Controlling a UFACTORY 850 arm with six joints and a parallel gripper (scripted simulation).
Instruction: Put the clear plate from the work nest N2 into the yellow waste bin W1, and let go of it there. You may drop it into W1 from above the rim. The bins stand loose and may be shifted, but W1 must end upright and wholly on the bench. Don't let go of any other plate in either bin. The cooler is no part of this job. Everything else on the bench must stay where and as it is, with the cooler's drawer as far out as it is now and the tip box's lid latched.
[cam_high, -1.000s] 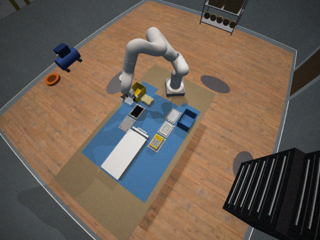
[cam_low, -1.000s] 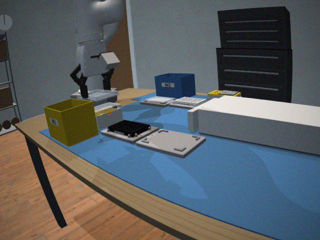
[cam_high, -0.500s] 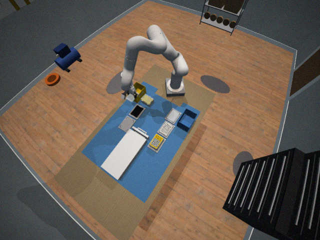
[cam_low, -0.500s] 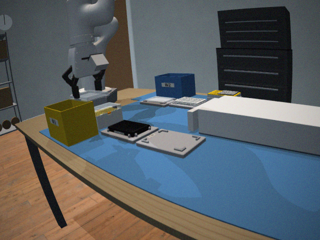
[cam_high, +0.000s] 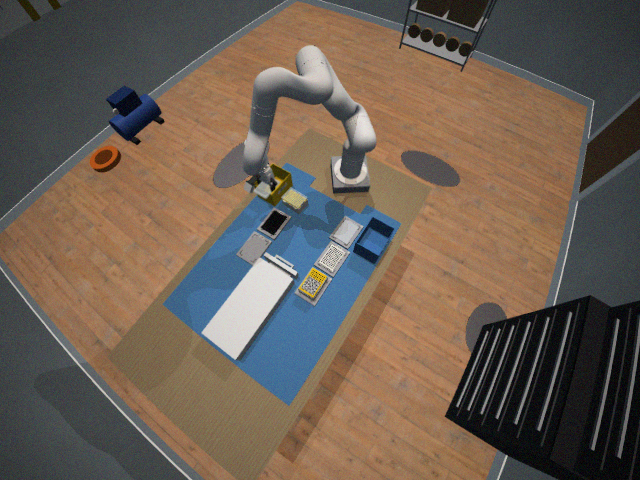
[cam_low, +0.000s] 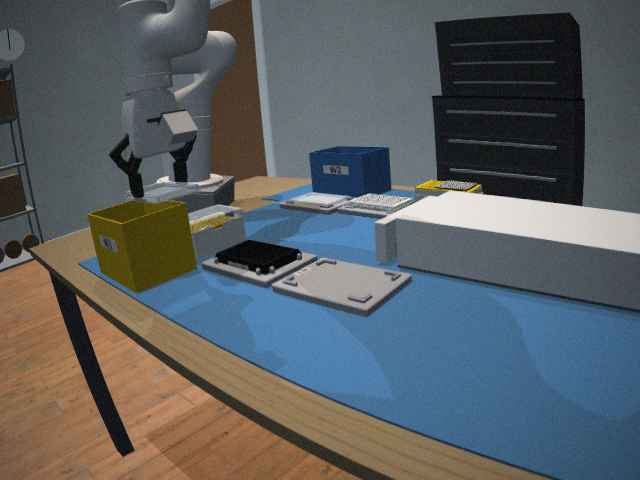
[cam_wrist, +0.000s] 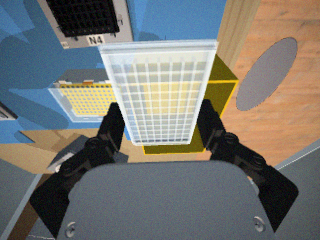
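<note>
The yellow bin W1 is 12 cm below my hand, 8 cm behind it and 2 cm to the right of it. Also, from my hand: black plate (14 cm below, 12 cm ahead, 9 cm to the left); then tip box (13 cm to the left, 12 cm below, 4 cm behind); then clear plate (1 cm below).
</note>
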